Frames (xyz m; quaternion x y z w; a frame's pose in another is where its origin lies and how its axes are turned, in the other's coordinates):
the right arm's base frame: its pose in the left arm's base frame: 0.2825 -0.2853 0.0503 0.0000 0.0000 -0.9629 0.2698
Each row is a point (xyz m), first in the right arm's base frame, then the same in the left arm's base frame.
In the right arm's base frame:
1: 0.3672 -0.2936 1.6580
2: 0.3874 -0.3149 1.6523
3: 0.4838 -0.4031 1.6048
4: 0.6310 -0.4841 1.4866
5: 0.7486 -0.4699 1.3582
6: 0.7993 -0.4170 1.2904
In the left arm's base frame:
1: -0.1838 -0.2252 1.7083
2: -0.2121 -0.2175 1.7026
3: -0.3403 -0.1923 1.6551
4: -0.5082 -0.1995 1.5369
5: -0.6013 -0.2728 1.4085
6: -0.6171 -0.3443 1.3407

